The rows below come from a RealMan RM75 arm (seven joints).
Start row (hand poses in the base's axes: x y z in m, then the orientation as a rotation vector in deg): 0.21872, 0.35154, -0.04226, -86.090, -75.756, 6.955
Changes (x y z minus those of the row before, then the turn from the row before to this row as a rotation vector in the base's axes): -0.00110, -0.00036, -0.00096, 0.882, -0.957, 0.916; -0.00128, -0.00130, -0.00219, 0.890, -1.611, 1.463; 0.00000, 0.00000, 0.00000, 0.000, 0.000, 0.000; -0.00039, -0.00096, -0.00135, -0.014, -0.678, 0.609; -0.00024, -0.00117, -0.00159, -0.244, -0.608, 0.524; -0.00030, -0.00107, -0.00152, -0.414, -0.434, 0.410; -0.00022, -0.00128, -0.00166, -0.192, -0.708, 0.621; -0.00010, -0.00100, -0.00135, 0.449, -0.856, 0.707; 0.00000, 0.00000, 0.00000, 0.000, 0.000, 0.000; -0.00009, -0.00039, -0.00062, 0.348, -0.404, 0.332; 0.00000, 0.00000, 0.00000, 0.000, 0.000, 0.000; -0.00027, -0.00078, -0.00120, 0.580, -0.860, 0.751; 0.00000, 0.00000, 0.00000, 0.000, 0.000, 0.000; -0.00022, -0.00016, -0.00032, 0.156, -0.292, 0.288; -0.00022, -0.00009, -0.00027, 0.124, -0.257, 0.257; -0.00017, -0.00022, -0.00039, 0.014, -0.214, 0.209; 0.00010, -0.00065, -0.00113, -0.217, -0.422, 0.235
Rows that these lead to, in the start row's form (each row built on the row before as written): 0.21762, 0.35118, -0.04322, -84.978, -77.111, 6.239; 0.21634, 0.34988, -0.04541, -83.630, -79.388, 5.389; 0.21634, 0.34988, -0.04541, -83.630, -79.388, 5.389; 0.21595, 0.34892, -0.04676, -83.379, -80.389, 5.300; 0.21571, 0.34775, -0.04835, -83.356, -81.302, 5.371; 0.21541, 0.34668, -0.04987, -83.509, -82.014, 5.618; 0.21519, 0.34540, -0.05153, -83.394, -83.073, 5.639; 0.21509, 0.34440, -0.05288, -82.727, -84.223, 5.134; 0.21509, 0.34440, -0.05288, -82.727, -84.223, 5.134; 0.21500, 0.34401, -0.05350, -82.301, -84.743, 4.792; 0.21500, 0.34401, -0.05350, -82.301, -84.743, 4.792; 0.21473, 0.34323, -0.05470, -81.484, -85.901, 4.212; 0.21473, 0.34323, -0.05470, -81.484, -85.901, 4.212; 0.21451, 0.34307, -0.05502, -81.213, -86.323, 4.066; 0.21429, 0.34298, -0.05529, -80.981, -86.698, 3.950; 0.21412, 0.34276, -0.05568, -80.862, -87.021, 3.918; 0.21422, 0.34211, -0.05681, -80.953, -87.570, 3.935
